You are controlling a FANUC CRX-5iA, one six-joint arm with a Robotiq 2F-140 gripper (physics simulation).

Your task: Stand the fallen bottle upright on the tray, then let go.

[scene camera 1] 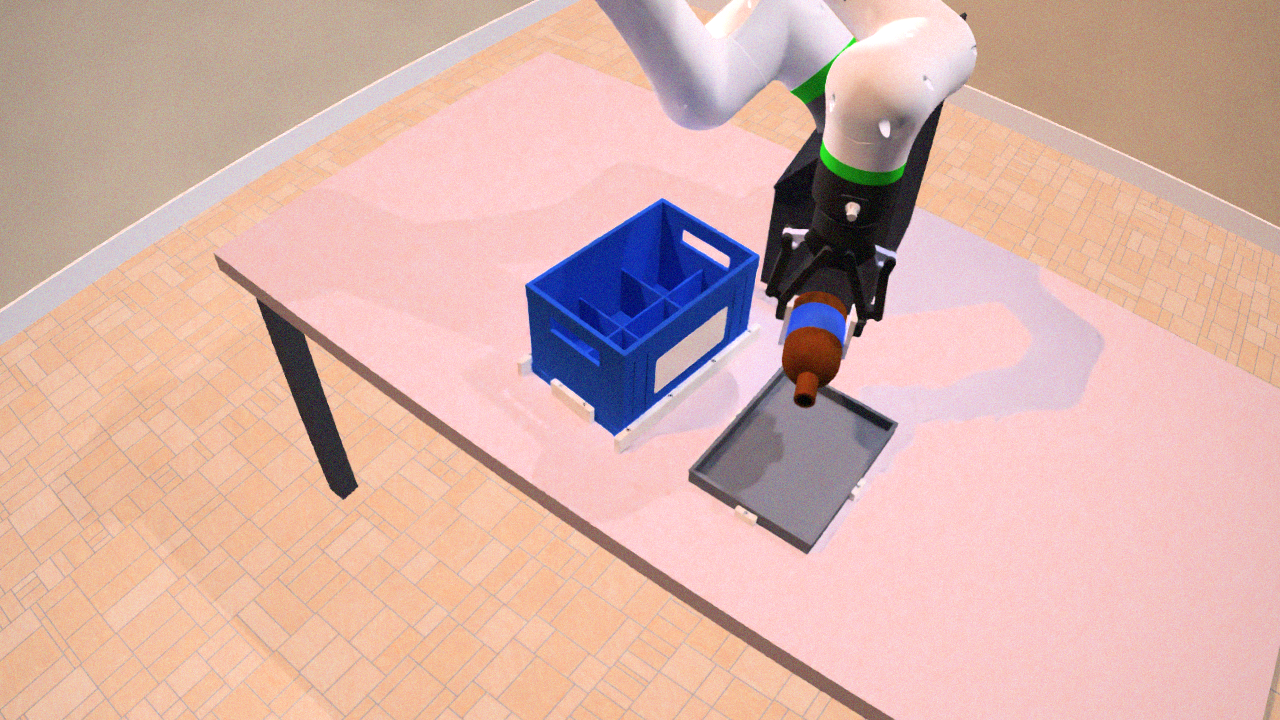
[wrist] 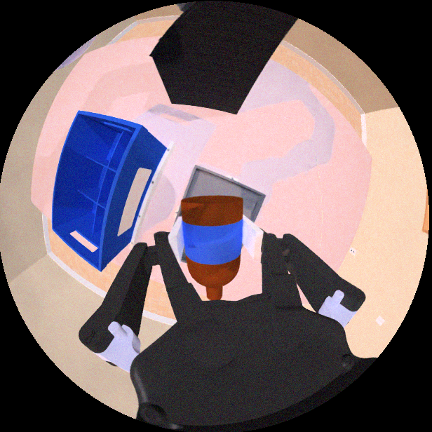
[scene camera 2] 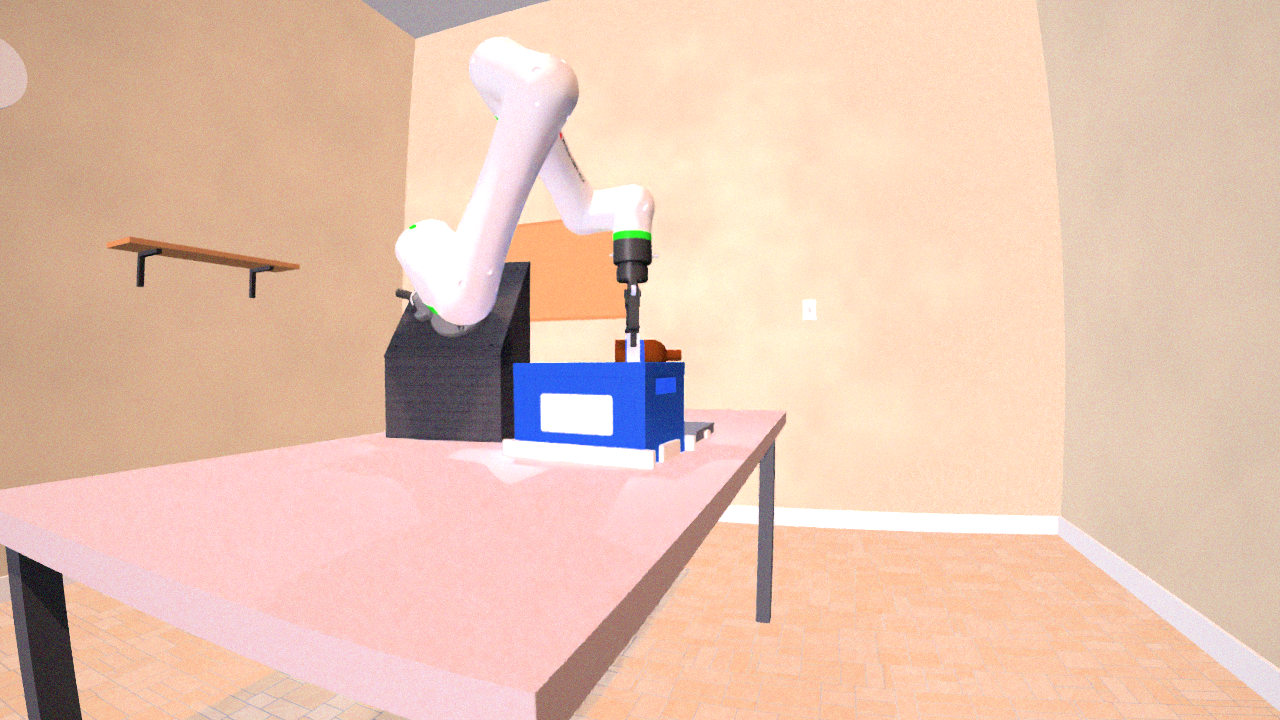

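Note:
A brown bottle (scene camera 1: 812,353) (scene camera 2: 657,350) (wrist: 214,270) with a blue band is held in the air, lying level on its side. In scene camera 2 its neck points right, and its base is to the left. My gripper (scene camera 1: 817,329) (scene camera 2: 633,349) (wrist: 211,225) points straight down and is shut on the bottle around the blue band, a pad on each side. The grey tray (scene camera 1: 760,517) (scene camera 2: 705,426) (wrist: 257,206) lies on the table below, apart from the bottle. In the wrist view the bottle covers part of the tray; in scene camera 2 the crate hides most of it.
A blue crate (scene camera 1: 586,394) (scene camera 2: 581,368) (wrist: 111,220) with compartments stands beside the tray, along white strips (scene camera 1: 689,386) (scene camera 2: 581,454). The bottle is a little above the crate's rim height in scene camera 2. The black robot stand (scene camera 2: 447,394) (wrist: 215,60) is behind on the pink table (scene camera 1: 1029,537) (scene camera 2: 313,555).

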